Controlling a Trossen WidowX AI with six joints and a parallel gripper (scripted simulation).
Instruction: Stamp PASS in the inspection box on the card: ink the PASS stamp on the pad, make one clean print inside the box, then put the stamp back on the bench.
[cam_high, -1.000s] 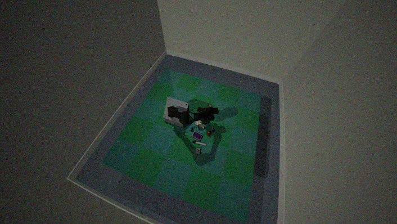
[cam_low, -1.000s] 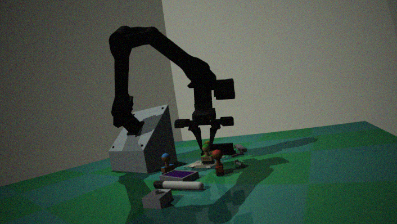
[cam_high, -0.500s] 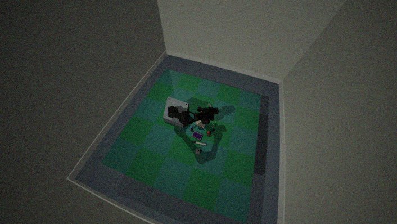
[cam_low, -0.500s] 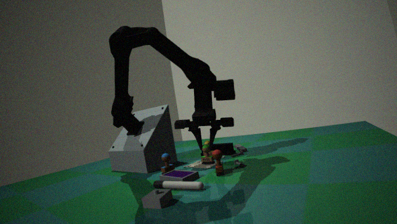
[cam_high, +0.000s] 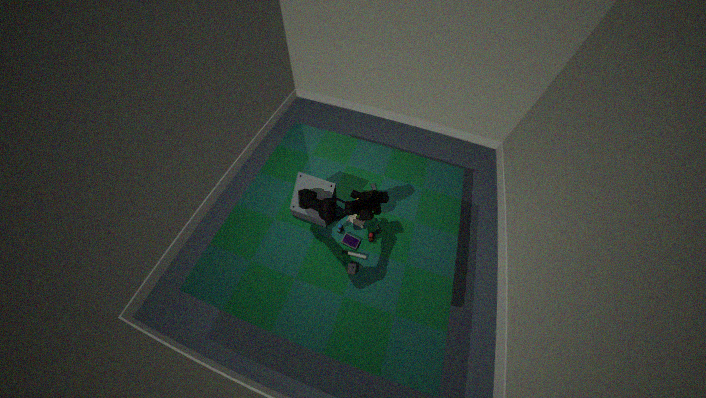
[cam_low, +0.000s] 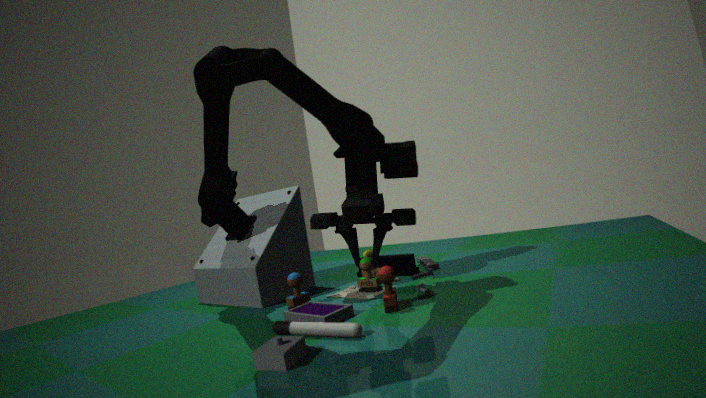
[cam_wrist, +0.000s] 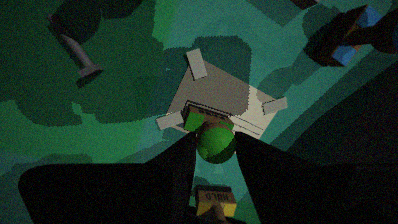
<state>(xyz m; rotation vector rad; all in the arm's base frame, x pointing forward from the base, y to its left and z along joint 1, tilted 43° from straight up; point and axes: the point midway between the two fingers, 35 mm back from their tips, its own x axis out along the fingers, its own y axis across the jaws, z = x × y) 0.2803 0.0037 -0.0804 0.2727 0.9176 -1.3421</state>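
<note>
Now: gripper tip 30 mm above the green-knobbed stamp. Also, from my gripper tip: pale card (50 mm below, 10 mm to the right, 10 mm behind); red-knobbed stamp (100 mm ahead, 90 mm to the right, 30 mm below); yellow-knobbed stamp (80 mm to the left, 50 mm behind, 30 mm below).
</note>
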